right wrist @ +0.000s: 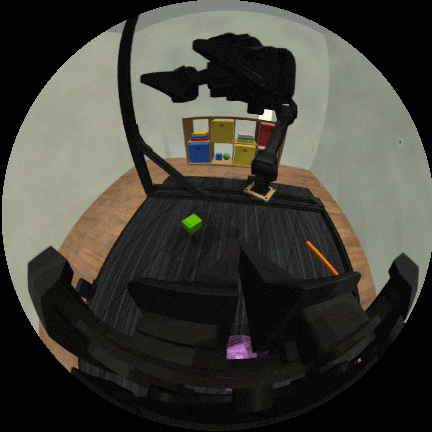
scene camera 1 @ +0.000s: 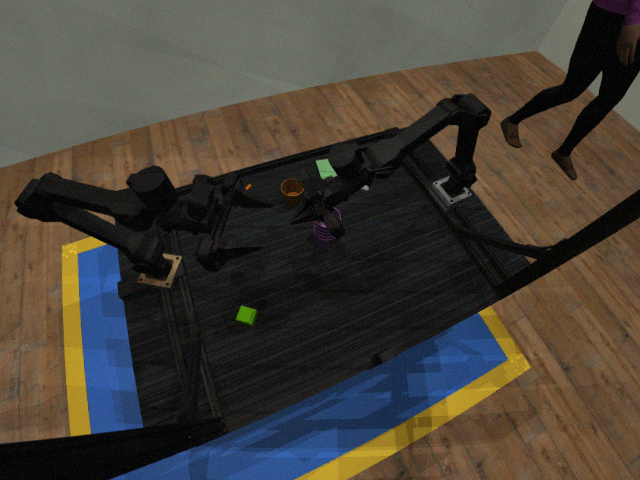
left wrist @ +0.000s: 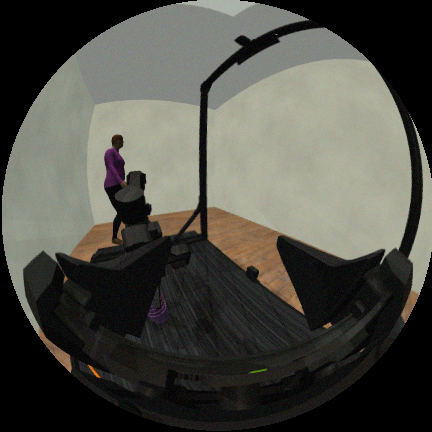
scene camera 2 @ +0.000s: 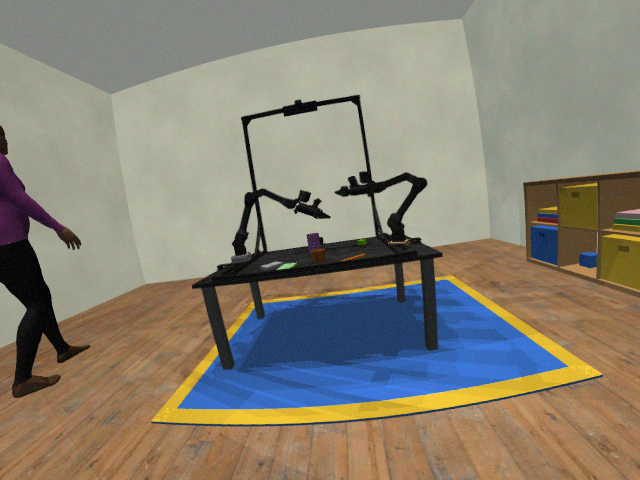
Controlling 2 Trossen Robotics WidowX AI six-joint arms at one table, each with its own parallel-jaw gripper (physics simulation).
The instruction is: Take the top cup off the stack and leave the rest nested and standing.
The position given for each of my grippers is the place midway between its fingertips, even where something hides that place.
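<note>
Scene camera 1: my left gripper (scene camera 1: 267,225), open, holding nothing; my right gripper (scene camera 1: 290,223), shut, holding nothing. Right wrist view: my right gripper (right wrist: 237,244), my left gripper (right wrist: 158,63). Left wrist view: my left gripper (left wrist: 224,241).
</note>
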